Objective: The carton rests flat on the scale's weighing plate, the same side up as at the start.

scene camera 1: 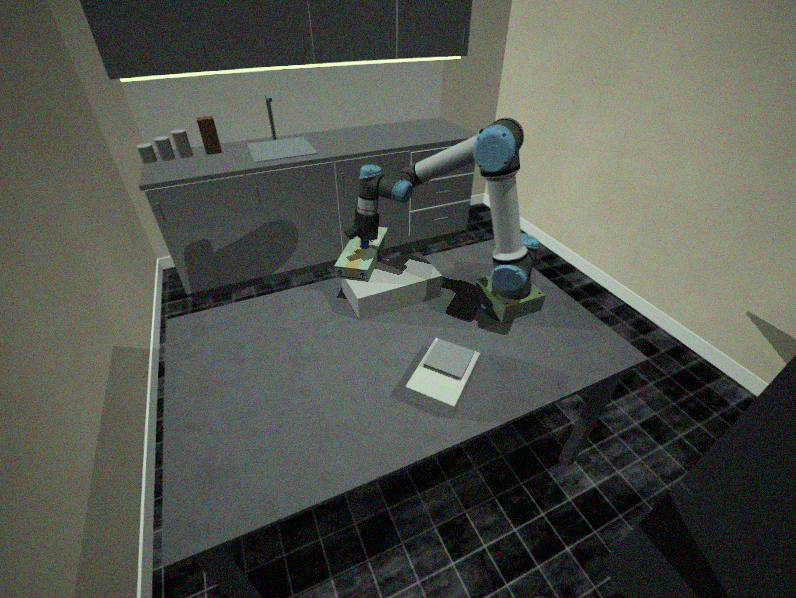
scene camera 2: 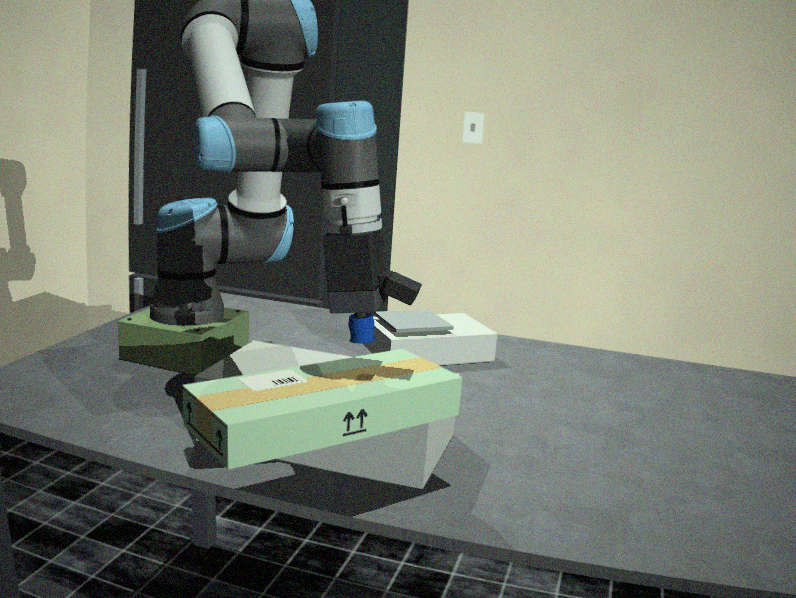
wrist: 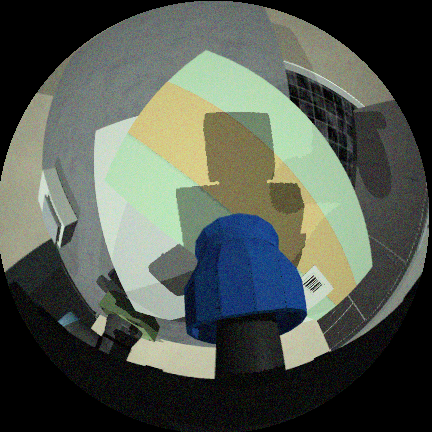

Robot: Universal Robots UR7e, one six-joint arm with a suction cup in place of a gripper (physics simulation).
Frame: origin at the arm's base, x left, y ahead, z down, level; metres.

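Where they show: hand, tool point: (scene camera 1: pixel 364 246) (scene camera 2: pixel 362 339) (wrist: pixel 237 252); arm's base, link origin: (scene camera 2: pixel 187 315) (wrist: pixel 124 324).
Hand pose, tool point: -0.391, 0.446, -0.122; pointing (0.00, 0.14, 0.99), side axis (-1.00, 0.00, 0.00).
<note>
Things, the pixels of their centre, and the offset from my tool point, as dx, dy, dz. Level surfaces: height alone.
- carton, body centre: (wrist: pixel 299 232) (scene camera 2: pixel 326 401) (scene camera 1: pixel 363 251) -0.073, -0.028, +0.067
- white block, body centre: (scene camera 2: pixel 329 407) (wrist: pixel 169 237) (scene camera 1: pixel 391 283) +0.095, -0.067, +0.148
- scale, body centre: (scene camera 2: pixel 429 335) (scene camera 1: pixel 443 373) (wrist: pixel 52 208) +0.584, +0.022, +0.162
- grey table, surface height: dz +0.201
The carton (scene camera 1: pixel 347 258) (scene camera 2: pixel 289 428) (wrist: pixel 150 182), light green with an orange tape band and a barcode label, lies label side up across a white block (scene camera 1: pixel 392 297) (scene camera 2: pixel 386 453) (wrist: pixel 111 195). It overhangs the block and tilts, its barcode end lower in scene camera 2. Its side arrows point up. My suction cup (scene camera 1: pixel 364 243) (scene camera 2: pixel 361 329) (wrist: pixel 237 237), blue, is off and hangs above the carton's top, with a visible gap in scene camera 2. The scale (scene camera 1: pixel 432 386) (scene camera 2: pixel 444 350) stands apart from the carton. Its grey weighing plate (scene camera 1: pixel 450 358) (scene camera 2: pixel 415 321) (wrist: pixel 51 218) is bare.
The arm's green base block (scene camera 1: pixel 514 307) (scene camera 2: pixel 146 341) (wrist: pixel 120 307) stands on the grey table (scene camera 1: pixel 276 392) (scene camera 2: pixel 611 450), beyond the white block in scene camera 2. The table's edge runs close by the carton's overhanging end. A kitchen counter (scene camera 1: pixel 366 142) stands behind the table in scene camera 1.
</note>
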